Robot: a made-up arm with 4 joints.
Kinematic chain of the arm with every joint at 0, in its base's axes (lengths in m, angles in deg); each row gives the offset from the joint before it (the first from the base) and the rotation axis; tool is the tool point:
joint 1: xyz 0 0 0.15 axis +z
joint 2: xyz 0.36 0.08 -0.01 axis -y
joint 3: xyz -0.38 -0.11 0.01 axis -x
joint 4: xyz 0 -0.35 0.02 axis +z
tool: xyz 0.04 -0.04 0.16
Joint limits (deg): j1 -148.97..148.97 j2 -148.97..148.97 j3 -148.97..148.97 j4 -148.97..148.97
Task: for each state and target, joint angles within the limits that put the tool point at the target. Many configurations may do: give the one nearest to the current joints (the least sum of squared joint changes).
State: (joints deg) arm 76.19 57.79 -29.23 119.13
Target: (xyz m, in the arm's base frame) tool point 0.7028 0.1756 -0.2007
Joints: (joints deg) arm 35.26 100.78 -79.15 148.97
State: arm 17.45 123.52 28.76 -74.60
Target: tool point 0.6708 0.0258 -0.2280
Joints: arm 46.21 122.57 -12.92 -41.20
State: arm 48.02 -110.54 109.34 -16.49
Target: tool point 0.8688 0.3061 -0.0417
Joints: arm 18.54 -147.84 71.80 -43.25
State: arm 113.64 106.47 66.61 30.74
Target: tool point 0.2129 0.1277 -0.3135
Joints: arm 87.66 113.24 38.90 20.69
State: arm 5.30 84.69 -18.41 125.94
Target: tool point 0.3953 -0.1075 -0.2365
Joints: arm 42.05 91.93 -7.32 126.49
